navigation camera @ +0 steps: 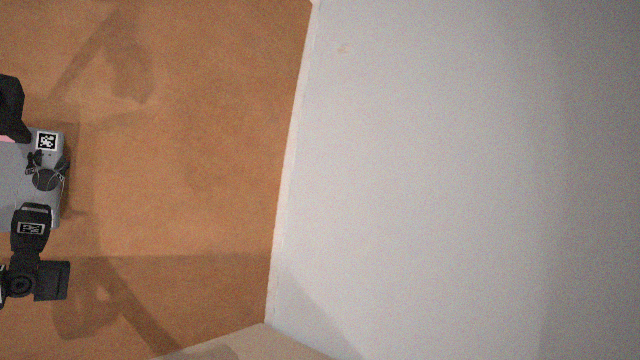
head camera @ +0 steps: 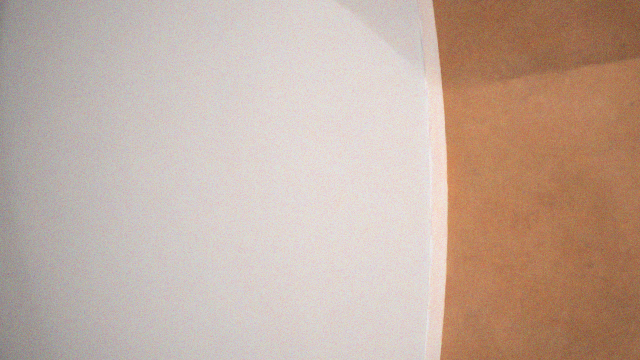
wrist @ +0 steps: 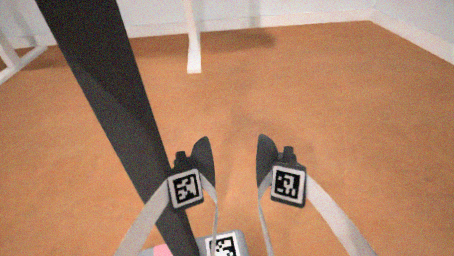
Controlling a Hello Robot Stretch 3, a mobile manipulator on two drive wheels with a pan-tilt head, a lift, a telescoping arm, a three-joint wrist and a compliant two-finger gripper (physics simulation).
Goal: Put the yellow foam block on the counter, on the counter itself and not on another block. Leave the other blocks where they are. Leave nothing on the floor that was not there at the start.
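Seen in the pictures: gripper, between the fingertips: (navigation camera: 52, 153) (wrist: 234, 154); robot's base, origin of its link: (navigation camera: 45, 178).
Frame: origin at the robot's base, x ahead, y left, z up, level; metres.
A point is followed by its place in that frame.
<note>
The yellow foam block does not show in the head, navigation or wrist view. My gripper (wrist: 234, 154) @[z 0.483, x 0.020, y 0.080 m] is open in the wrist view, its two dark fingertips apart with floor showing between them. A corner of the beige counter (navigation camera: 270, 345) @[z 0.270, x 1.040, y -1.016 m] shows at the bottom edge of the navigation view, against the pale wall. The other blocks do not show in these views.
My grey base (navigation camera: 15, 185) @[z 0.160, x -0.076, y -0.021 m] (wrist: 239, 242) @[z 0.159, x 0.034, y 0.140 m] shows at the left of the navigation view and bottom of the wrist view. The dark mast (wrist: 107, 100) @[z 0.527, x -0.070, y 0.116 m] crosses the wrist view's left side. A white furniture leg (wrist: 194, 55) stands beyond the fingers. A pale wall (head camera: 225, 175) @[z 0.920, x 1.369, y -0.148 m] fills much of the head view.
</note>
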